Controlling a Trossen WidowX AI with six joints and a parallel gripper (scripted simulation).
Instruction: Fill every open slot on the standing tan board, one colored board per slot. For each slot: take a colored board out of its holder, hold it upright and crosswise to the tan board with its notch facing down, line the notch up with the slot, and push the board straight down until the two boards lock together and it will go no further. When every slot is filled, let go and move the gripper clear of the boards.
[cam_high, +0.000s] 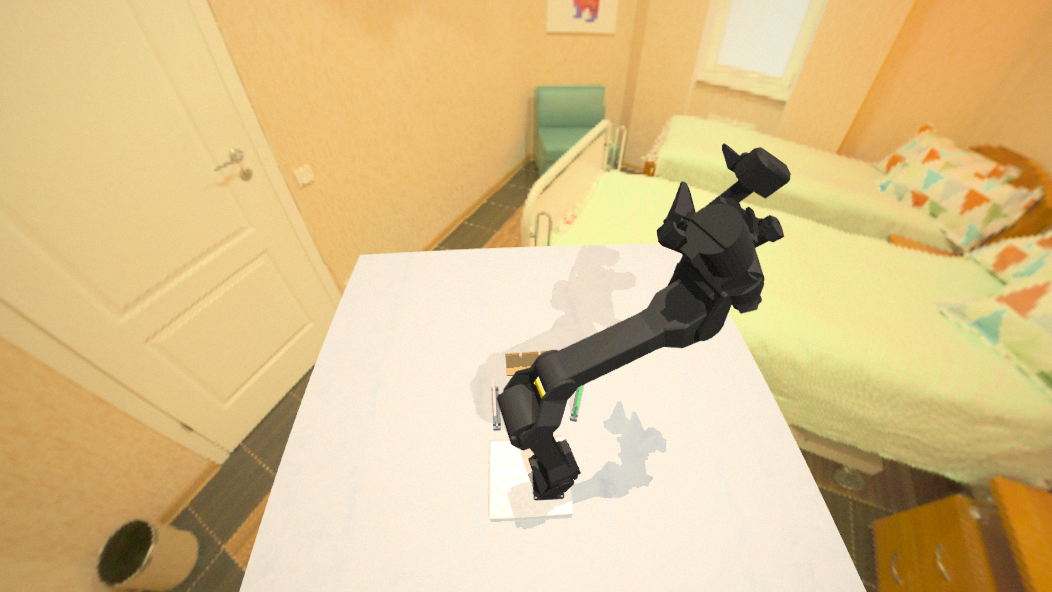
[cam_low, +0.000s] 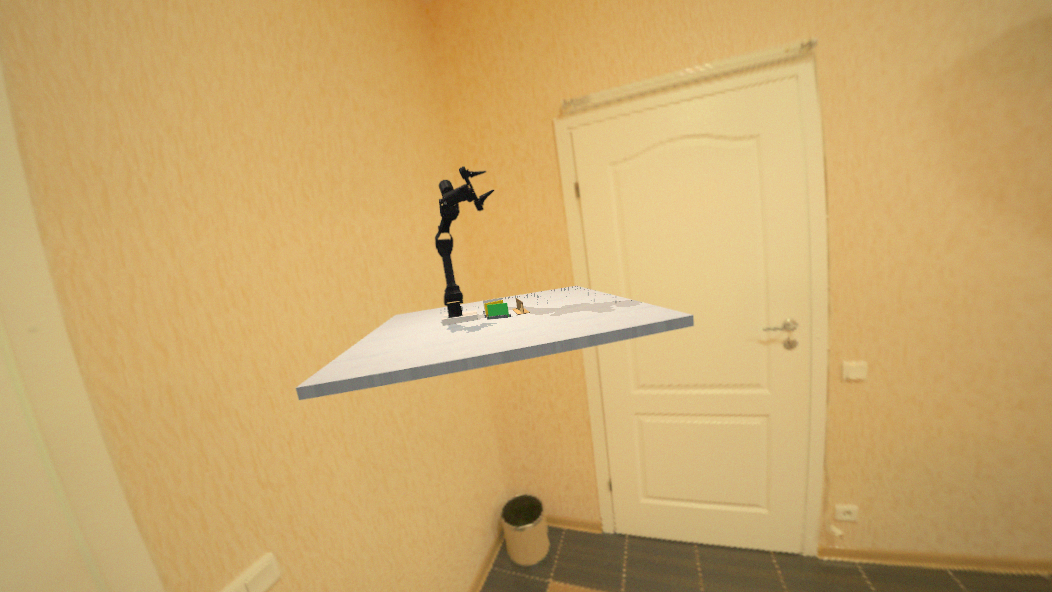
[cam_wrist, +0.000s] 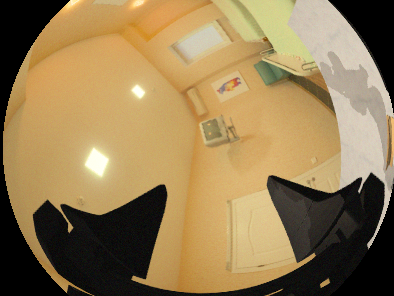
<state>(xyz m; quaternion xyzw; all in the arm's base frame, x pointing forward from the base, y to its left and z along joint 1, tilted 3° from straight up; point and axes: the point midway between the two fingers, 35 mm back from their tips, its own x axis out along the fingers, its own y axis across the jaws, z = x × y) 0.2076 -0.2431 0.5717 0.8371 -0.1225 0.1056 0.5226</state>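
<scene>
Right now my gripper tip is 590 mm above the green board, 130 mm to the right of it and 40 mm past it. From my gripper tip the other things lie so: yellow board (590 mm below, 220 mm to the left, 60 mm behind); then tan board (590 mm below, 220 mm to the left, 70 mm ahead).
</scene>
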